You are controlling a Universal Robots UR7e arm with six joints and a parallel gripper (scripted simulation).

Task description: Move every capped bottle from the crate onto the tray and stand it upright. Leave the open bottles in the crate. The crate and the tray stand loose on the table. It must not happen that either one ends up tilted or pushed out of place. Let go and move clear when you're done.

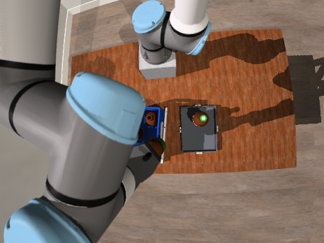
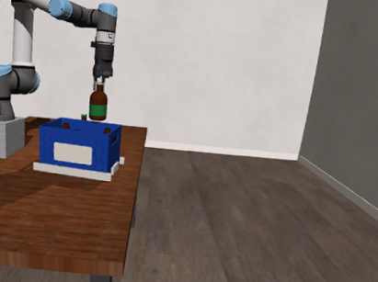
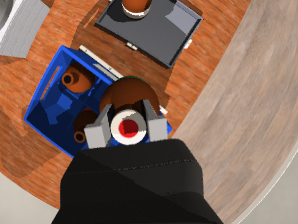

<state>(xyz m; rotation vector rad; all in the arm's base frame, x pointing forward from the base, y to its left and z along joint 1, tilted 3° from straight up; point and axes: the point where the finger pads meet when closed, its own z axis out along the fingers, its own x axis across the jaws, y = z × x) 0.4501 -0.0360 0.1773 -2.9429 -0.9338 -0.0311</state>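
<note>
Right now the red-capped bottle is 6 cm below my hand. From my hand the other things lie so: brown bottle 5 cm ahead, 6 cm to the right, 24 cm below; blue crate 4 cm behind, 9 cm to the right, 24 cm below; green-capped bottle 10 cm behind, 20 cm to the left, 24 cm below.
</note>
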